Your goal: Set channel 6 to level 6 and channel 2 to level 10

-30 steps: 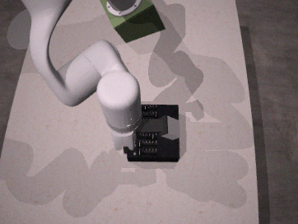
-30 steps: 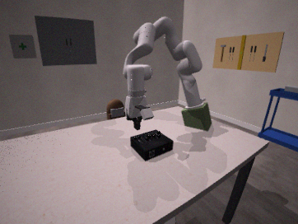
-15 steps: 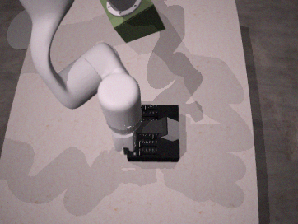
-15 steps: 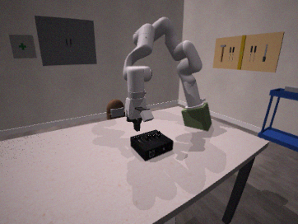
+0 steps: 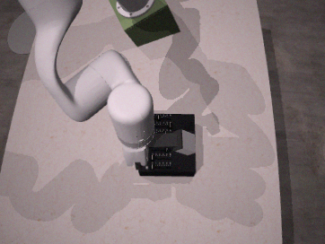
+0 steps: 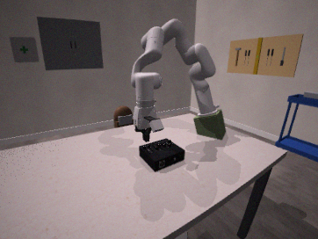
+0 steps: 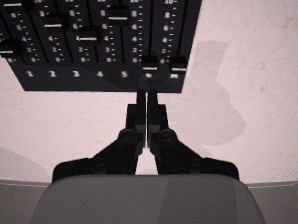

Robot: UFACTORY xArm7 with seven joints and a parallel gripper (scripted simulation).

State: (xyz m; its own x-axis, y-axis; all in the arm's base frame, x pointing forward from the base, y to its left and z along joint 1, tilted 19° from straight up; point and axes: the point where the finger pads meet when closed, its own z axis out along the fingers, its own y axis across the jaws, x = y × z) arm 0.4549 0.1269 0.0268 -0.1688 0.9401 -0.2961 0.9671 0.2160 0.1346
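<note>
Right now my hand is 30 mm to the right of the channel 6 fader cap and 30 mm above it. Also, from my hand: channel 5 fader cap 60 mm to the left, 30 mm below, 30 mm behind; then channel 3 fader cap 70 mm behind, 50 mm to the left, 30 mm below; then channel 4 fader cap 50 mm behind, 40 mm to the left, 30 mm below.
</note>
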